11 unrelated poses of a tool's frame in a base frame.
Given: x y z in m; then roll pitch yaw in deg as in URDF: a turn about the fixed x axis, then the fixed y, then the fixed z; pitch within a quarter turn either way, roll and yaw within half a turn.
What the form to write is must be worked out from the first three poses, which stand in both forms.
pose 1, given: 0.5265 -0.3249 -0.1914 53.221 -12.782 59.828
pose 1, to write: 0.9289 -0.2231 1.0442 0.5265 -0.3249 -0.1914
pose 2, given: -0.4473 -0.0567 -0.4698 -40.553 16.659 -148.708
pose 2, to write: -0.7078 0.2908 -2.5954 -0.4473 -0.0567 -0.4698
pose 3, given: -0.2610 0.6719 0.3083 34.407 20.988 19.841
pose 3, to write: 0.6005 0.3663 0.3463 -0.2610 0.6719 0.3083
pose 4, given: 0.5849 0.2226 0.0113 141.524 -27.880 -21.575
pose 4, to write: 2.4701 -0.4866 -0.3766 0.5849 0.2226 0.0113
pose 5, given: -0.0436 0.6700 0.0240 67.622 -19.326 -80.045
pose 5, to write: 1.1802 -0.3373 -1.3970 -0.0436 0.6700 0.0240
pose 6, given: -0.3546 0.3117 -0.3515 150.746 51.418 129.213
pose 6, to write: 2.6310 0.8974 2.2552 -0.3546 0.3117 -0.3515
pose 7, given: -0.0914 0.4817 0.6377 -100.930 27.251 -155.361
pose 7, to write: -1.7616 0.4756 -2.7116 -0.0914 0.4817 0.6377
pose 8, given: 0.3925 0.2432 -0.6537 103.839 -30.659 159.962
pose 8, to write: 1.8123 -0.5351 2.7919 0.3925 0.2432 -0.6537
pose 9, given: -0.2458 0.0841 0.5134 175.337 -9.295 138.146
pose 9, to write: 3.0602 -0.1622 2.4111 -0.2458 0.0841 0.5134
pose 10, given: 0.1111 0.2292 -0.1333 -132.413 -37.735 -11.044
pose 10, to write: -2.3110 -0.6586 -0.1928 0.1111 0.2292 -0.1333
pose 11, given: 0.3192 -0.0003 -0.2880 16.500 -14.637 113.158
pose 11, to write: 0.2880 -0.2555 1.9750 0.3192 -0.0003 -0.2880
